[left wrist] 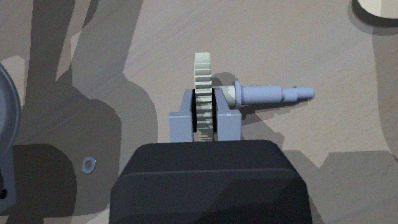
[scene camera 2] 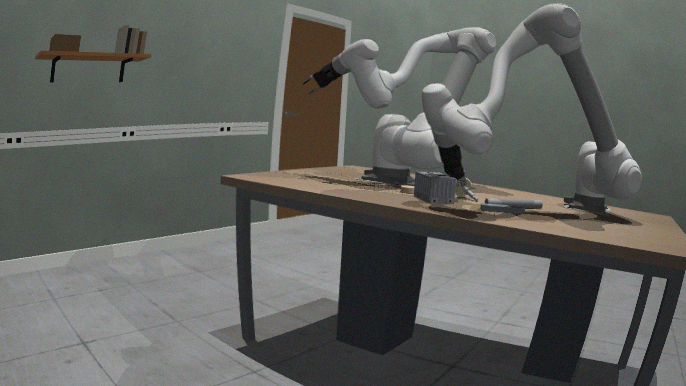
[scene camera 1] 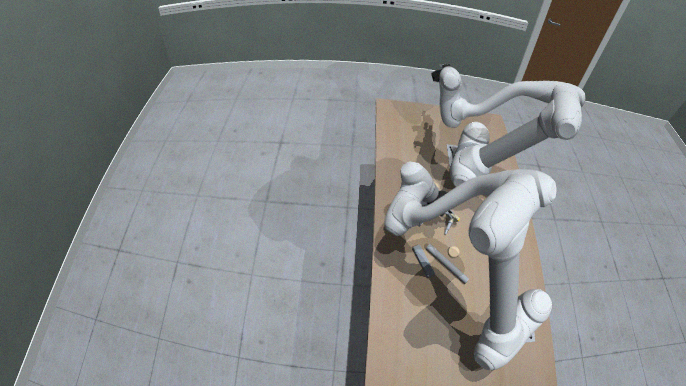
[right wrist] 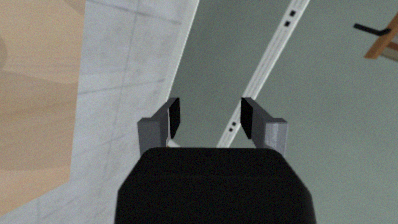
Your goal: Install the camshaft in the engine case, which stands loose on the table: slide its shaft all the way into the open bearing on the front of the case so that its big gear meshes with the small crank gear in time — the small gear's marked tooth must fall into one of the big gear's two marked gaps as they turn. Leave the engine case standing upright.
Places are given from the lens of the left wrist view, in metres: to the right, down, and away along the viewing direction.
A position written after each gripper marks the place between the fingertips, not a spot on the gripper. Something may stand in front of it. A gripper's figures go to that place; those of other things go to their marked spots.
left gripper (left wrist: 203, 101): 0.00, -0.01, 0.17
camshaft (left wrist: 236, 95): 0.03, -0.01, 0.17
